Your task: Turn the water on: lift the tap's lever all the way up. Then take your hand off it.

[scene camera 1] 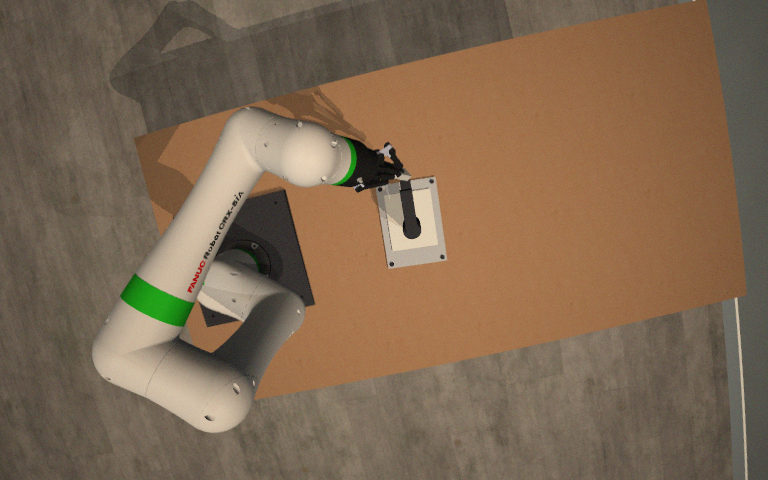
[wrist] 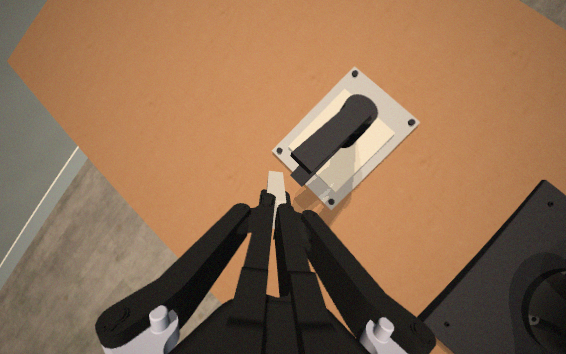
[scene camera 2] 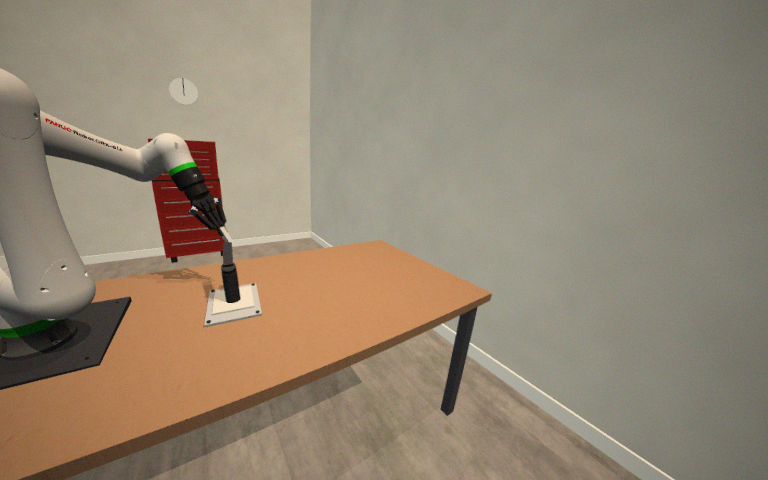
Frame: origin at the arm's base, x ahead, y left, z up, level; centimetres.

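Seen in the pictures: gripper, fingertip midpoint: (scene camera 1: 406, 174) (wrist: 274, 182) (scene camera 2: 229, 242); arm's base at its link origin: (scene camera 1: 246, 264) (wrist: 564, 310) (scene camera 2: 41, 340).
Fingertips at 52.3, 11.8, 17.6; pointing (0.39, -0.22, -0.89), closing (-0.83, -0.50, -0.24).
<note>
Offsets run from my fingertips to a thing's top centre, as dx, dy, dz. "spot": to the spot under its first point. Level surfaces: height alone.
The tap's black body @[-2.5, -13.7, -6.6] (scene camera 2: 231, 285) stands upright on a grey plate (scene camera 1: 438, 243) (scene camera 2: 253, 316) (wrist: 402, 119) with a cream panel. Its dark lever (scene camera 1: 407, 199) (scene camera 2: 227, 253) (wrist: 327, 137) slants upward from the top of the body. The darker spout end @[spot: -1.3, -2.5, -11.0] (wrist: 302, 176) shows below the lever's free end in the wrist view. My gripper (scene camera 1: 403, 176) (scene camera 2: 225, 233) (wrist: 274, 182) is shut and empty, its pale fingertips just beyond the lever's free end. In the wrist view a gap shows between the fingertips and the lever. Exact lever angle is hard to tell.
The plate lies on a brown table @[dz -19.0] (scene camera 1: 566, 169) (scene camera 2: 339, 300) (wrist: 200, 100). The arm's dark base plate (scene camera 1: 286, 243) (scene camera 2: 107, 328) (wrist: 490, 255) lies on the robot's side of the tap. A red drawer cabinet (scene camera 2: 186, 246) stands behind the table, by the wall.
</note>
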